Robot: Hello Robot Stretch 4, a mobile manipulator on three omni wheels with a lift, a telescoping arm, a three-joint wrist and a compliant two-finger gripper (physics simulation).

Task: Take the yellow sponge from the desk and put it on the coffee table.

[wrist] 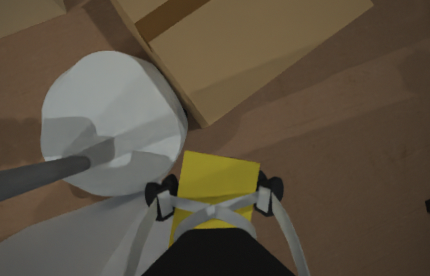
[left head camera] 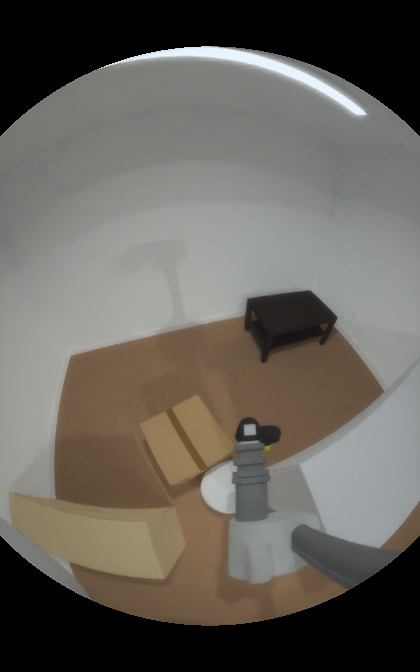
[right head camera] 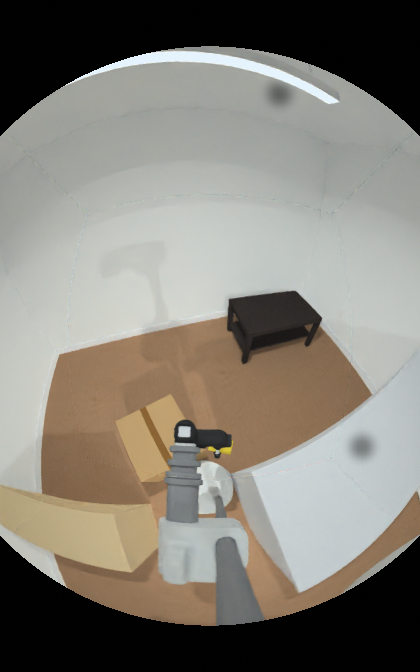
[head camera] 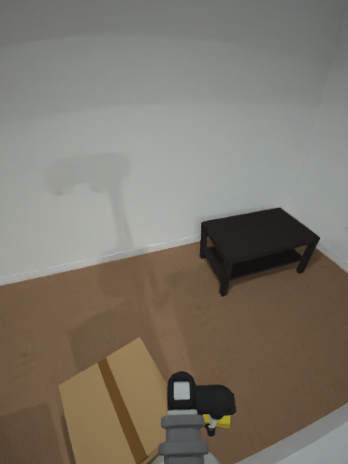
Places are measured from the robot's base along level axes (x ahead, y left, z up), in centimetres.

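Pixels of known places: gripper, fingertip midpoint: (wrist: 213, 186); robot's base at its link origin: (wrist: 126, 126).
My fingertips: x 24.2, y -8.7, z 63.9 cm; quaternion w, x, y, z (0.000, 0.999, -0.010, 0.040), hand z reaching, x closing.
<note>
For each thing: its top centre in the pictures, then the offset to it from my fingertips. Level surfaces: height alone.
- yellow sponge at its top centre: (wrist: 213, 222) (head camera: 215, 411) dx -0.5, dy -1.7, dz +5.3 cm
- coffee table at its surface level: dz -21.7 cm
- taped cardboard box at its top centre: (head camera: 118, 403) dx +8.4, dy +38.2, dz -26.1 cm
The yellow sponge (head camera: 223, 421) (left head camera: 267, 448) (right head camera: 227, 449) (wrist: 217, 172) is held between the two fingertips of my gripper (wrist: 213, 186), which is shut on it above the floor. In the head views the wrist hides part of the sponge. The coffee table (head camera: 260, 232) (left head camera: 292, 311) (right head camera: 275, 311) is low and black, with a lower shelf, and stands by the far wall near the right corner. The gripper and sponge are well apart from it, on the near side. I cannot tell which piece of furniture is the desk.
A taped cardboard box (head camera: 133, 400) (left head camera: 200, 432) (right head camera: 165, 417) (wrist: 250, 55) stands beside my white base (left head camera: 218, 490) (right head camera: 217, 482) (wrist: 115, 100). A long tan box (left head camera: 100, 540) (right head camera: 65, 532) lies at the near left. A white cabinet (left head camera: 370, 480) (right head camera: 320, 500) is close on the right.
</note>
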